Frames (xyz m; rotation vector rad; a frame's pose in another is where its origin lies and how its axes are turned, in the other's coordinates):
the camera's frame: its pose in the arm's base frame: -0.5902 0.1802 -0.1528 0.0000 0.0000 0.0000
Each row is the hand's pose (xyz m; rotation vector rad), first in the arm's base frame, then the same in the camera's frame.
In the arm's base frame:
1: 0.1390 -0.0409 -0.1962 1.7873 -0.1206 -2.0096
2: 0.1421 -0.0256 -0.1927 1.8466 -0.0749 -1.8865
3: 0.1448 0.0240 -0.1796 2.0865 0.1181 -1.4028
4: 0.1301 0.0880 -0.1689 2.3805 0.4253 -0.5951
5: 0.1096 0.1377 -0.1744 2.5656 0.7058 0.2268
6: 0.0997 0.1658 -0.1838 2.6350 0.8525 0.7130
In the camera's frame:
1: 0.7292 -0.2211 -0.0434 1.7873 -0.1206 -2.0096
2: 0.7323 -0.2058 -0.0399 1.8466 -0.0749 -1.8865
3: 0.7350 -0.1562 -0.0268 2.0865 0.1181 -1.4028
4: 0.7203 -0.0922 -0.0161 2.3805 0.4253 -0.5951
5: 0.6998 -0.0425 -0.0216 2.5656 0.7058 0.2268
6: 0.6899 -0.0144 -0.0310 2.6350 0.8525 0.7130

